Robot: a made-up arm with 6 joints. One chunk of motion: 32 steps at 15 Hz.
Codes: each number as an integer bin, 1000 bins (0 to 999) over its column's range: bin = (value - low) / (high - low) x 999, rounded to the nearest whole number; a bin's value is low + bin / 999 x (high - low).
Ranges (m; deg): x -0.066..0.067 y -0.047..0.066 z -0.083..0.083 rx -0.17..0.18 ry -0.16..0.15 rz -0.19..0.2
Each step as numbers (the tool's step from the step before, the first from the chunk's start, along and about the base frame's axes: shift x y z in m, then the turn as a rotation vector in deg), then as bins.
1 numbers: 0.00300 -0.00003 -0.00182 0.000 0.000 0.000
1 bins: 518 415 489 485 516 487
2 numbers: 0.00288 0.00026 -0.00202 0.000 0.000 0.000
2 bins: 517 418 487 485 516 487
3 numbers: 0.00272 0.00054 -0.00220 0.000 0.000 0.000
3 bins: 516 420 486 485 516 487
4 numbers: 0.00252 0.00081 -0.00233 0.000 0.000 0.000
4 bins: 515 423 485 485 516 487
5 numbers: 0.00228 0.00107 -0.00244 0.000 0.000 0.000
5 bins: 513 425 485 485 516 487
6 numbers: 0.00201 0.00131 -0.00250 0.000 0.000 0.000
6 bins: 511 427 484 485 516 487
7 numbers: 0.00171 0.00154 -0.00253 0.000 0.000 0.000
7 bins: 509 429 484 485 516 487
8 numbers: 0.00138 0.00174 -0.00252 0.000 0.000 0.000
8 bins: 506 431 484 485 516 487
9 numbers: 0.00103 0.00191 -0.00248 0.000 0.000 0.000
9 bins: 503 432 485 485 516 487
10 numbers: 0.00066 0.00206 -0.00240 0.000 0.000 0.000
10 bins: 501 434 485 485 516 487
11 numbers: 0.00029 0.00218 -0.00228 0.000 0.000 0.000
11 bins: 498 435 486 485 516 487
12 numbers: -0.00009 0.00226 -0.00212 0.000 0.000 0.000
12 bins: 495 435 487 485 516 487
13 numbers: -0.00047 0.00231 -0.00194 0.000 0.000 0.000
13 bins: 492 436 488 485 516 487
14 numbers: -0.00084 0.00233 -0.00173 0.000 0.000 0.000
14 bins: 489 436 489 485 516 487
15 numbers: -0.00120 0.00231 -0.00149 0.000 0.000 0.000
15 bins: 487 436 491 485 516 487
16 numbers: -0.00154 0.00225 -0.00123 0.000 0.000 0.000
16 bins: 484 435 492 485 516 487
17 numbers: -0.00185 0.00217 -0.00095 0.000 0.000 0.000
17 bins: 482 435 494 485 516 487
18 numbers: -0.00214 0.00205 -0.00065 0.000 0.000 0.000
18 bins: 480 434 496 485 516 487
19 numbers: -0.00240 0.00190 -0.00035 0.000 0.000 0.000
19 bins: 478 432 497 485 516 487
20 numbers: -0.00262 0.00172 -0.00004 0.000 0.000 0.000
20 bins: 476 431 499 485 516 487
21 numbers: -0.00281 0.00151 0.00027 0.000 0.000 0.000
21 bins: 475 429 501 485 516 487
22 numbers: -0.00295 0.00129 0.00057 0.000 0.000 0.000
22 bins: 474 427 503 485 516 487
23 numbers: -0.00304 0.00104 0.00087 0.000 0.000 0.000
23 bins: 473 425 505 485 516 487
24 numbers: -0.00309 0.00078 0.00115 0.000 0.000 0.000
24 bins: 473 422 506 485 516 487
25 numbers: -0.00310 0.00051 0.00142 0.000 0.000 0.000
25 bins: 472 420 508 485 516 487
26 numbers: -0.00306 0.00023 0.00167 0.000 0.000 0.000
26 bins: 473 418 510 485 516 487
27 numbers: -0.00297 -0.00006 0.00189 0.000 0.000 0.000
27 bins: 473 415 511 485 516 487
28 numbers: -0.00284 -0.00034 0.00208 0.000 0.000 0.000
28 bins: 474 413 512 485 516 487
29 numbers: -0.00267 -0.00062 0.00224 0.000 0.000 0.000
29 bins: 476 410 513 485 516 487
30 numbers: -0.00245 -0.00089 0.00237 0.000 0.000 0.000
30 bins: 477 408 514 485 516 487
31 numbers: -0.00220 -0.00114 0.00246 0.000 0.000 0.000
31 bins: 479 405 514 485 516 487
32 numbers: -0.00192 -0.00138 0.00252 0.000 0.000 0.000
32 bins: 481 403 515 485 516 487
